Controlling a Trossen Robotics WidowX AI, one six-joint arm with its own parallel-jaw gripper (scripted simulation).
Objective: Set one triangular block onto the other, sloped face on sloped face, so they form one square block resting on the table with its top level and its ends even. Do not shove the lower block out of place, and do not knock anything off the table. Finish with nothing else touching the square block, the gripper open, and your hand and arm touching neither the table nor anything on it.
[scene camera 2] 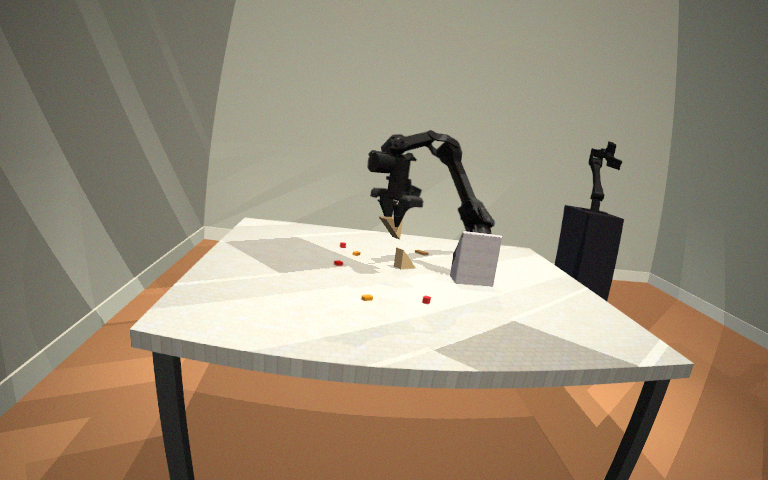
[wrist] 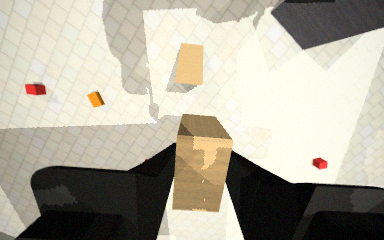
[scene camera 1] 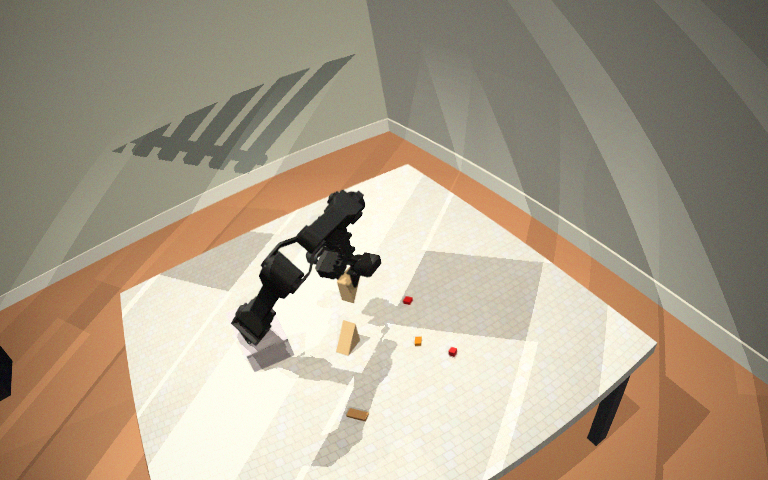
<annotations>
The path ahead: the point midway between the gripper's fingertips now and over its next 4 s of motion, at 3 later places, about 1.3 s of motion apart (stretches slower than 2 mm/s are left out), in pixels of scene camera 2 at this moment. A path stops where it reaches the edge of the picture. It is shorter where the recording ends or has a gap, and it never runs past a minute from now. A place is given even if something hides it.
My gripper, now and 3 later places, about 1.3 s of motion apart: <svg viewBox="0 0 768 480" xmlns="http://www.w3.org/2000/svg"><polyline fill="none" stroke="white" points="392,225 422,221 416,240 416,242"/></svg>
</annotations>
